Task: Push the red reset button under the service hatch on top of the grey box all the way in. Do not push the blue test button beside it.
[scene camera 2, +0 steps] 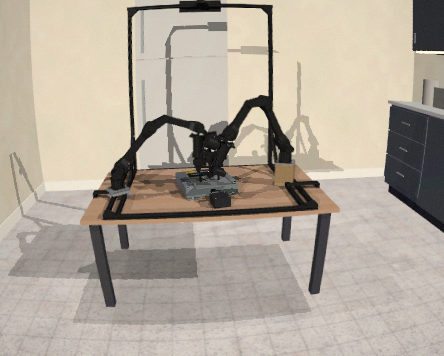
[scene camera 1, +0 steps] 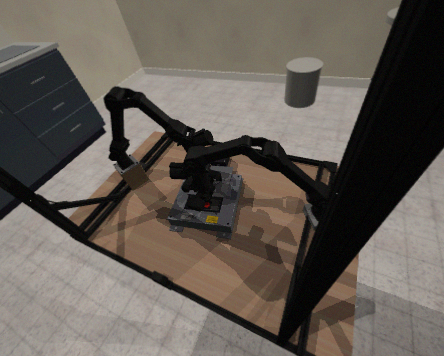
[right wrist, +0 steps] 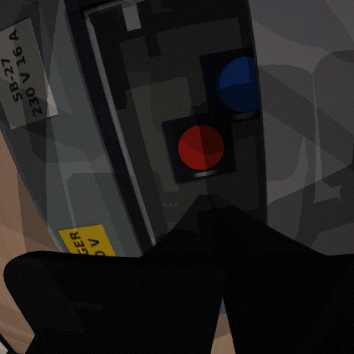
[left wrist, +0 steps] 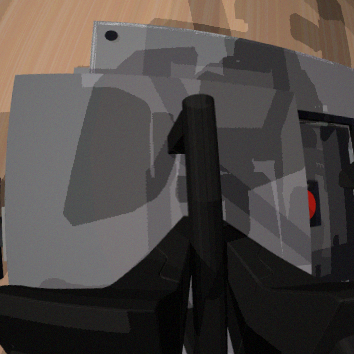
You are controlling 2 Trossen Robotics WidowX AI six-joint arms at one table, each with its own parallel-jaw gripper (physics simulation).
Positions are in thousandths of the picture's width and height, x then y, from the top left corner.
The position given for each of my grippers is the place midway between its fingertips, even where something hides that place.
My right gripper (scene camera 1: 470, 566) is shut, with nothing in its grasp. Further things: my left gripper (left wrist: 564, 631) and a grey box (scene camera 2: 497, 552).
My right gripper also shows in the right wrist view (right wrist: 583, 575). The grey box shows as well in the left wrist view (left wrist: 332, 134).
